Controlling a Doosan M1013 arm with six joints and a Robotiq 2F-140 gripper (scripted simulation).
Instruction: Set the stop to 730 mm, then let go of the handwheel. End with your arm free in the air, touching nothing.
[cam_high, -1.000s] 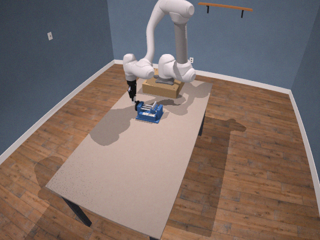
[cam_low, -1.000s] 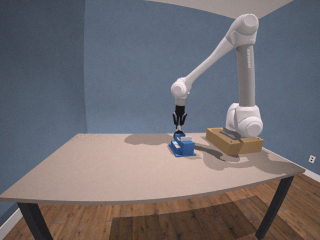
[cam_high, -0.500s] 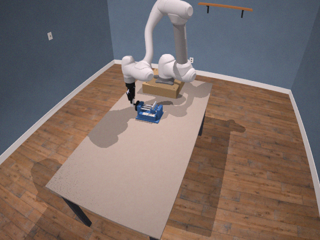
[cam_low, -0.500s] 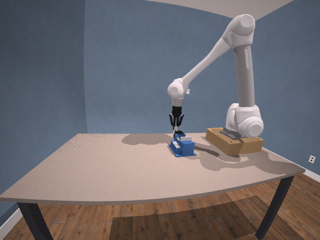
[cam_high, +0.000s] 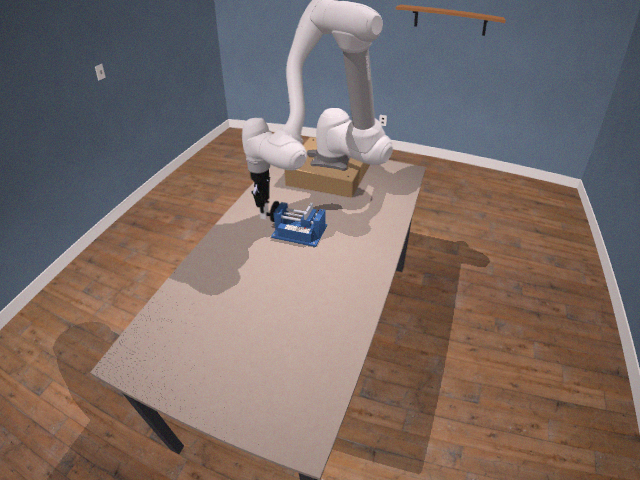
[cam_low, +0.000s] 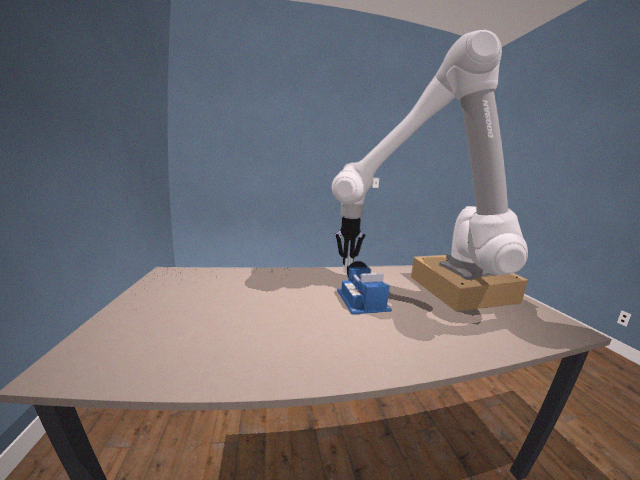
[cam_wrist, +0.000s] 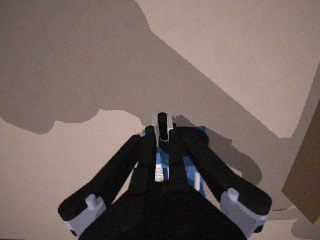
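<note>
Right now the black handwheel is 2 cm to the left of my hand, 2 cm below it and 1 cm behind it. The rest, counted from my hand: grey stop block (19 cm to the left, 1 cm behind).
</note>
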